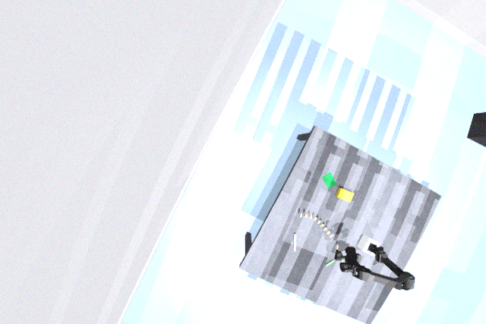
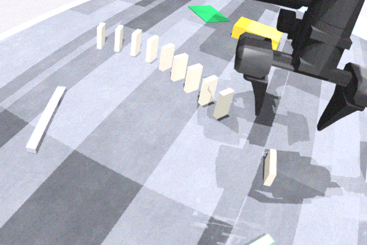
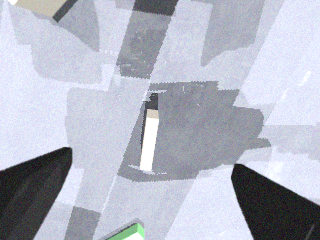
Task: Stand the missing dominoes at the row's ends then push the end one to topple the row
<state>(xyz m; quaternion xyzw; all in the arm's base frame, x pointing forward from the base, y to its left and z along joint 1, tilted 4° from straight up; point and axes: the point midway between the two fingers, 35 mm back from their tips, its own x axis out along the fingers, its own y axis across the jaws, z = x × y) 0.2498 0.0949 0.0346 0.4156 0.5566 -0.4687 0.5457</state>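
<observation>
The white flat bar is 33 cm ahead of my gripper tip, 10 cm to the left of it and 8 cm below it. Also, from my gripper tip: yellow block 40 cm to the right, 11 cm ahead, 7 cm below; pale green piece 16 cm to the left, 8 cm below, 1 cm behind; green patch 46 cm to the right, 27 cm ahead, 8 cm below.
</observation>
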